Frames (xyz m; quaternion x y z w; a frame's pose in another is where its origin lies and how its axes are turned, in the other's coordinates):
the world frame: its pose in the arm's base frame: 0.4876 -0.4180 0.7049 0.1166 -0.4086 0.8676 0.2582
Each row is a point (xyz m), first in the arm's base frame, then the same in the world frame.
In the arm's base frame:
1: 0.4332 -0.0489 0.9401
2: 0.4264 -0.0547 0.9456
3: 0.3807 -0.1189 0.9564
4: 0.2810 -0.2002 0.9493
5: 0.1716 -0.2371 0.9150
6: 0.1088 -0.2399 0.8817
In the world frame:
1: 0.2731 -0.3197 -0.1332
2: 0.2790 -0.3165 -0.1252
3: 0.2992 -0.2644 -0.0685
4: 0.3513 -0.1623 -0.0096
5: 0.4159 -0.0610 -0.0022
6: 0.4539 -0.0038 -0.0208

